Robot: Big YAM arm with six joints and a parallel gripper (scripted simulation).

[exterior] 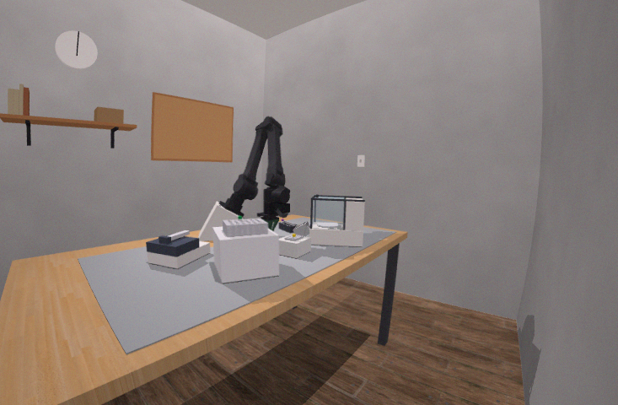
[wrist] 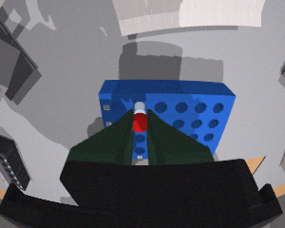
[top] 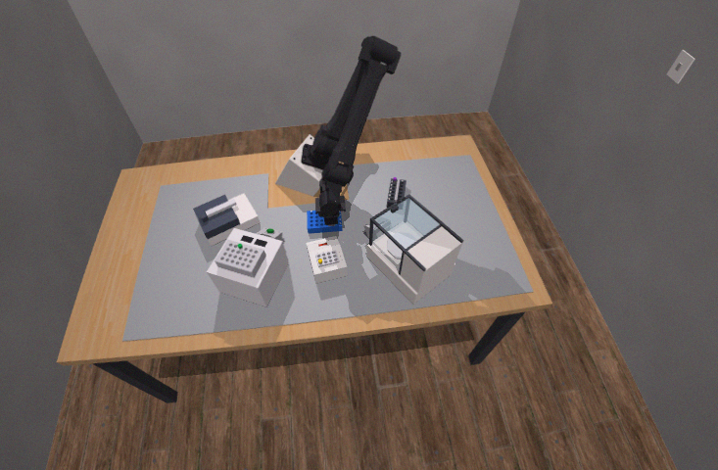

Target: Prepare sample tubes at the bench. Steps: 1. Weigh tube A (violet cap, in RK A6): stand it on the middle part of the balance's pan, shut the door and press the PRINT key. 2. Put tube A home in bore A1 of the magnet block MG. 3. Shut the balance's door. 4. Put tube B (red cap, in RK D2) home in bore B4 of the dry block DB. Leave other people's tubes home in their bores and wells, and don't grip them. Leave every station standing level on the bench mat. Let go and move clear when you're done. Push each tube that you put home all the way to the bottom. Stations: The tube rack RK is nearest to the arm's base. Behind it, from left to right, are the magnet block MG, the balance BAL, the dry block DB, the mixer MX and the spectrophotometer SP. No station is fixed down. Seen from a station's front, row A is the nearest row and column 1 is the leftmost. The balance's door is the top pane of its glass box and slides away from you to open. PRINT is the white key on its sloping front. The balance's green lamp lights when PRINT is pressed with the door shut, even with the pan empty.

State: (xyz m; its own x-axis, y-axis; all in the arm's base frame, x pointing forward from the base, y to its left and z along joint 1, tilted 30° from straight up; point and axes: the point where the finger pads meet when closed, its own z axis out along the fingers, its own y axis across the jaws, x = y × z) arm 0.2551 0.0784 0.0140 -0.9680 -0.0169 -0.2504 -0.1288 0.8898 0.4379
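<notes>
Now: the tube rack 30 mm to the right of my hand, 30 mm below it and 30 mm behind it. From my hand the other things lie so: yellow-capped tube 200 mm ahead, 20 mm to the right, 10 mm above; dry block 150 mm ahead, 20 mm below, 10 mm to the right; magnet block 240 mm to the left, 170 mm behind, 30 mm below.
</notes>
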